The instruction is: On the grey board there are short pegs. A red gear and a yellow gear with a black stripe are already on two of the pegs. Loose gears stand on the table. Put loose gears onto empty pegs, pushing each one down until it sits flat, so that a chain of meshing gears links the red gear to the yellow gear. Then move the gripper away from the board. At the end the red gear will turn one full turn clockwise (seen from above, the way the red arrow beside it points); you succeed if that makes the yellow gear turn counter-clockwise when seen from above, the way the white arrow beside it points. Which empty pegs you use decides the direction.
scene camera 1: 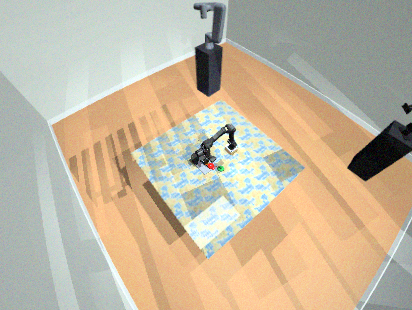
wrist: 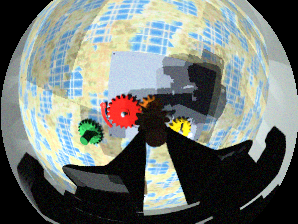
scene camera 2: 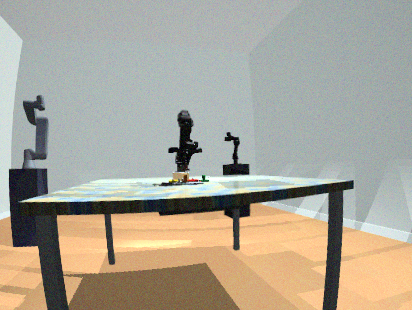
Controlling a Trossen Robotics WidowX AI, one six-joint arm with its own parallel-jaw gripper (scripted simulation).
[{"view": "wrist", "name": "my gripper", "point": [154,132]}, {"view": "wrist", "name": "brown gear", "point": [152,120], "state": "held by my gripper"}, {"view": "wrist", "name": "red gear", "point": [130,106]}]
